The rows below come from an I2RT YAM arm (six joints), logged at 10 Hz.
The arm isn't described. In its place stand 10 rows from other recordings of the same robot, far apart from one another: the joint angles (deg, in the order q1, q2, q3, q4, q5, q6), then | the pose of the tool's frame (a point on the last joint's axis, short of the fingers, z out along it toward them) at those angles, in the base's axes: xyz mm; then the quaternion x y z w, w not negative.
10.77 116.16 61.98 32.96 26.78 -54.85 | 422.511, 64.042, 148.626, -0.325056, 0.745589, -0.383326, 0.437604
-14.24 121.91 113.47 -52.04 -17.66 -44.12 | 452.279, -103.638, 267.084, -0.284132, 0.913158, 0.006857, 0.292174
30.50 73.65 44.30 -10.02 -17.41 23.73 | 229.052, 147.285, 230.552, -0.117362, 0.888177, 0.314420, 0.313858
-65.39 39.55 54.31 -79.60 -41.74 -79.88 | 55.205, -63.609, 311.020, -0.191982, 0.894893, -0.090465, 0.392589
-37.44 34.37 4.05 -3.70 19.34 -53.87 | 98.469, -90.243, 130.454, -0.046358, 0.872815, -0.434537, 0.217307
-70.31 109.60 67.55 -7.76 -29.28 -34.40 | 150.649, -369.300, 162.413, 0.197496, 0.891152, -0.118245, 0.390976
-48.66 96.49 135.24 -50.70 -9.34 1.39 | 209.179, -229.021, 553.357, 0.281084, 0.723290, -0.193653, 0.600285
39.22 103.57 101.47 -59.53 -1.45 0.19 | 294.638, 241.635, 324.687, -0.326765, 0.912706, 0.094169, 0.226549
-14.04 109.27 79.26 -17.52 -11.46 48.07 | 411.897, -95.712, 211.809, 0.447454, 0.813171, 0.194445, 0.317378
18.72 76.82 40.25 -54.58 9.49 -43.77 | 181.956, 55.462, 163.673, 0.517605, -0.851553, 0.078580, 0.027702
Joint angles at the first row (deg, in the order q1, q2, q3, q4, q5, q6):
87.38, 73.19, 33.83, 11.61, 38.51, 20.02
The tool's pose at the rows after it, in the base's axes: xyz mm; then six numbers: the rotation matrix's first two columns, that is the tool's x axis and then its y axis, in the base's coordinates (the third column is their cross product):
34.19 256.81 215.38 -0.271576 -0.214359 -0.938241 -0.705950 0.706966 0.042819
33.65 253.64 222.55 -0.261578 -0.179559 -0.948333 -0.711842 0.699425 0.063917
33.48 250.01 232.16 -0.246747 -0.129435 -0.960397 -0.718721 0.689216 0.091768
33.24 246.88 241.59 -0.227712 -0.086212 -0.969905 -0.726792 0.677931 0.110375
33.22 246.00 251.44 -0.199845 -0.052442 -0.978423 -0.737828 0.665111 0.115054
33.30 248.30 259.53 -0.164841 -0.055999 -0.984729 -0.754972 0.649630 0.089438
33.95 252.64 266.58 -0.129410 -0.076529 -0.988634 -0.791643 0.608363 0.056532
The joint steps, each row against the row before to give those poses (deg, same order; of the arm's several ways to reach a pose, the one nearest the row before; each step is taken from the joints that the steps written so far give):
-0.06, -1.57, -0.32, 0.50, -0.06, -0.53
0.07, -1.77, -0.39, 1.30, -0.16, -0.68
-0.03, -2.08, -0.41, 2.13, -0.22, -1.02
0.00, -1.81, -0.19, 1.95, -0.21, -1.34
-0.04, -1.08, 0.35, 2.02, -0.33, -2.05
-0.09, -0.07, 1.18, 0.52, -0.85, -2.75
-0.47, 0.42, 1.47, 0.07, -3.20, -3.04

